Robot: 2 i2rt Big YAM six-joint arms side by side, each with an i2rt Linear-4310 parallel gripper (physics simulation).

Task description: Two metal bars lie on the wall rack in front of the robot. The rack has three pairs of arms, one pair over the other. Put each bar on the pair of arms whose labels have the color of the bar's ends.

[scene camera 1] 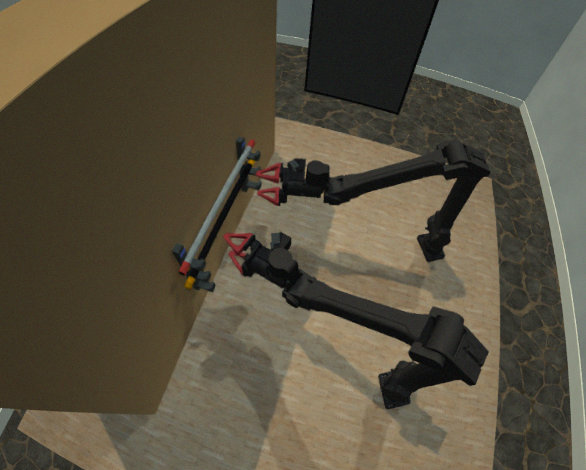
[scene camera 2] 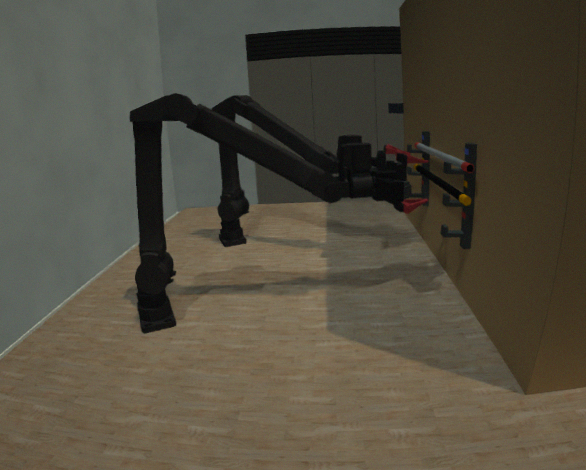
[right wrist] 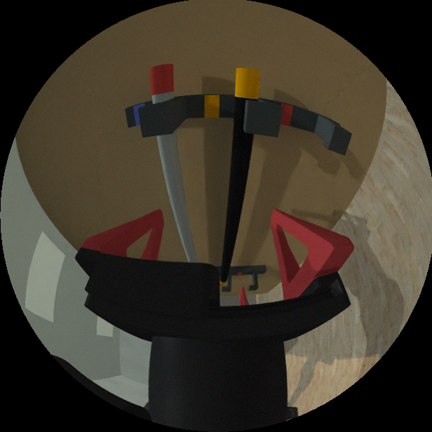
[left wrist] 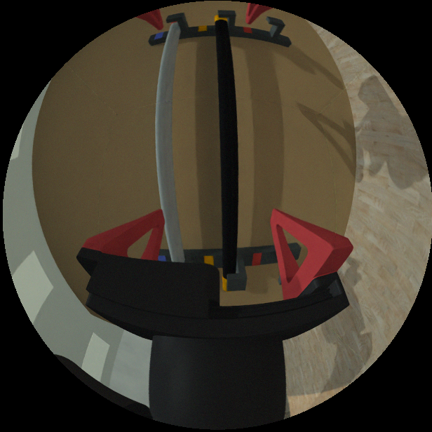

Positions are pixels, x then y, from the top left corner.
Labels:
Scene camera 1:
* my left gripper: 227, 244
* my right gripper: 256, 183
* tall brown wall: 125, 125

